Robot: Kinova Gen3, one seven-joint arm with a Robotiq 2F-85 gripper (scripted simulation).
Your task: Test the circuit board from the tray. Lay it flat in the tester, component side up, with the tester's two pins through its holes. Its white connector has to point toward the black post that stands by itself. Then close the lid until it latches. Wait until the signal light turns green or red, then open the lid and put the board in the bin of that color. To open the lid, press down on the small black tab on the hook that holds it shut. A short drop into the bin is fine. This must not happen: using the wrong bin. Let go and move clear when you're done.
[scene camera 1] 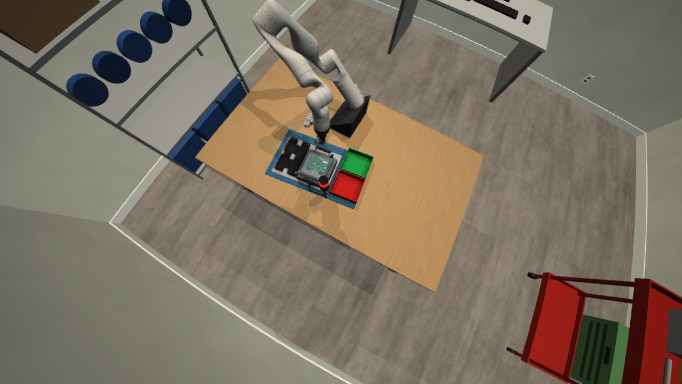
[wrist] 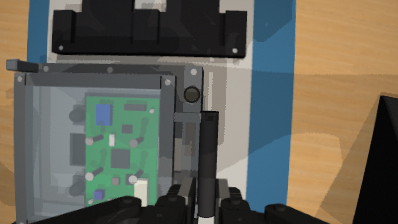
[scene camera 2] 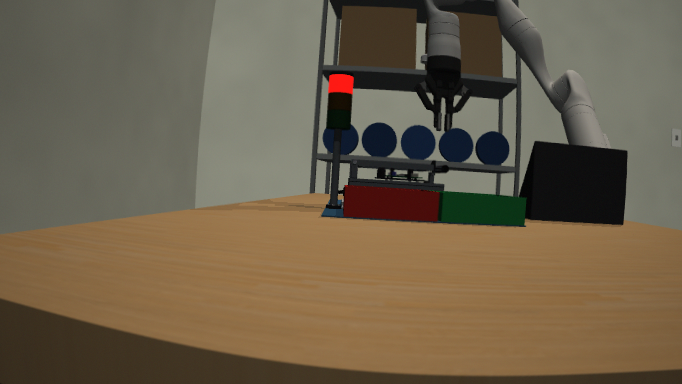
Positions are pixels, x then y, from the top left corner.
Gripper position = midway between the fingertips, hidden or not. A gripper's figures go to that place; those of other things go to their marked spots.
Scene:
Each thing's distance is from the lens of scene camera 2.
my gripper (scene camera 2: pixel 442 131): 104 cm
green bin (scene camera 2: pixel 459 207): 76 cm

